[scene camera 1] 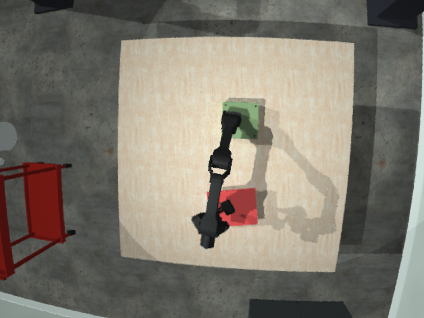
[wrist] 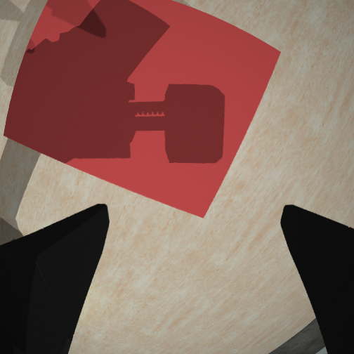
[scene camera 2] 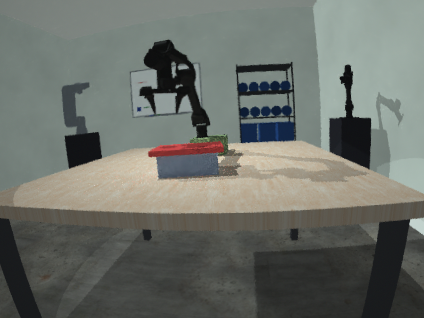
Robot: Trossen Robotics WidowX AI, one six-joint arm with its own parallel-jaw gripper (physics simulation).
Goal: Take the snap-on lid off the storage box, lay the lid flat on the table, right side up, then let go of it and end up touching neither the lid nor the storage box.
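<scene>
The red lid (scene camera 1: 246, 196) (scene camera 2: 186, 149) (wrist: 250, 75) sits on top of the blue-grey storage box (scene camera 2: 187, 166), its edges overhanging the walls. The box stands on the wooden table (scene camera 1: 160, 150) (scene camera 2: 300, 195). My gripper (scene camera 1: 210, 225) (scene camera 2: 166, 112) (wrist: 198, 215) is open and empty, fingers wide apart and pointing down. It hangs well above the lid, touching neither lid nor box. In the wrist view the lid's near corner shows ahead of and between the fingertips, with the arm's shadow across the lid. The arm hides the lid's left part in scene camera 1.
A green block (scene camera 1: 252, 129) (scene camera 2: 223, 145) stands under the arm's base, behind the box. A red frame (scene camera 1: 61, 205) stands on the floor left of the table. A shelf rack (scene camera 2: 238, 105) and a dark pedestal (scene camera 2: 350, 142) stand beyond the table.
</scene>
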